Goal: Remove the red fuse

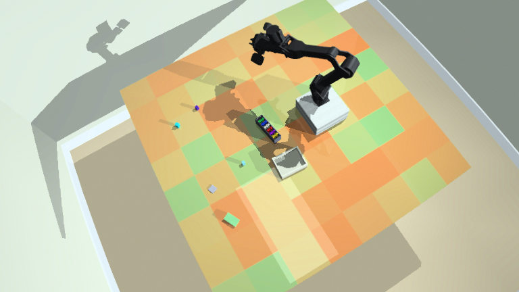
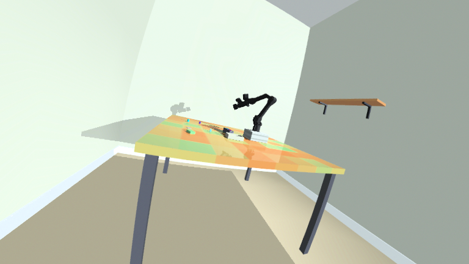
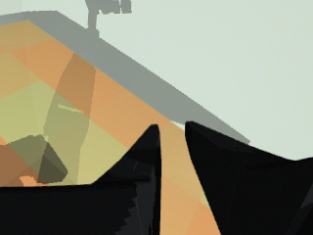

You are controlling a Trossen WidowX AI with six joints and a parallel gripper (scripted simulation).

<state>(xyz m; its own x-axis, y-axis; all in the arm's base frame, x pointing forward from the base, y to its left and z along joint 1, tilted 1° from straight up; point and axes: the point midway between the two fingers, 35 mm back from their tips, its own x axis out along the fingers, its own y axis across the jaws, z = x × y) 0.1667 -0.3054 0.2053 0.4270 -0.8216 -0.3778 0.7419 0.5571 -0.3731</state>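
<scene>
The red fuse is 330 mm to the left of my gripper tip, 240 mm below it and 90 mm ahead of it. Round my gripper tip: green fuse (270 mm to the left, 240 mm below, 100 mm ahead); blue fuse (290 mm to the left, 240 mm below, 100 mm ahead); white fuse (310 mm to the left, 240 mm below, 100 mm ahead).
</scene>
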